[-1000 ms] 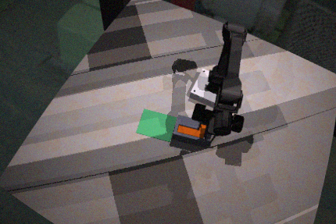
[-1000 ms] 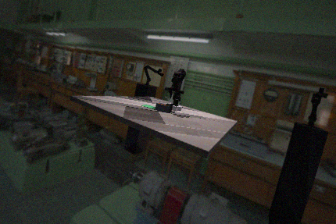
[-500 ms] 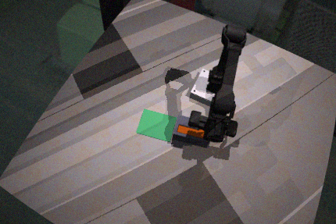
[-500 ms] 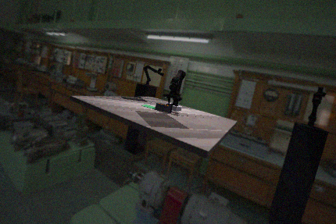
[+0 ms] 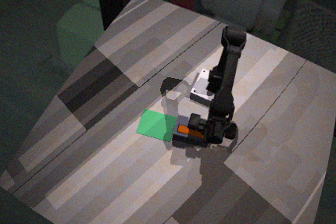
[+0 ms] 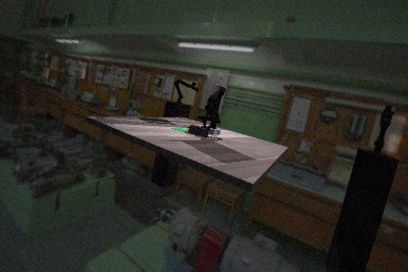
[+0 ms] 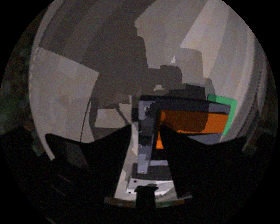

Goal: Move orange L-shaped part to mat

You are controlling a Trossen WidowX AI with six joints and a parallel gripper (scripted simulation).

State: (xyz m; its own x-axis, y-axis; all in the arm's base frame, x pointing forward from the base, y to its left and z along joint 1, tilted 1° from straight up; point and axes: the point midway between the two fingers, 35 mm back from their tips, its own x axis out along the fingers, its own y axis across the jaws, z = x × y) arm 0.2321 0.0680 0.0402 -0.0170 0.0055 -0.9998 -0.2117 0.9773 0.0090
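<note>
Right now the orange L-shaped part is 10 mm ahead of my gripper tip, 60 mm to the right of it and 10 mm below it. From my gripper tip the other things lie so: green mat 40 mm ahead, 220 mm to the right, 70 mm below.
</note>
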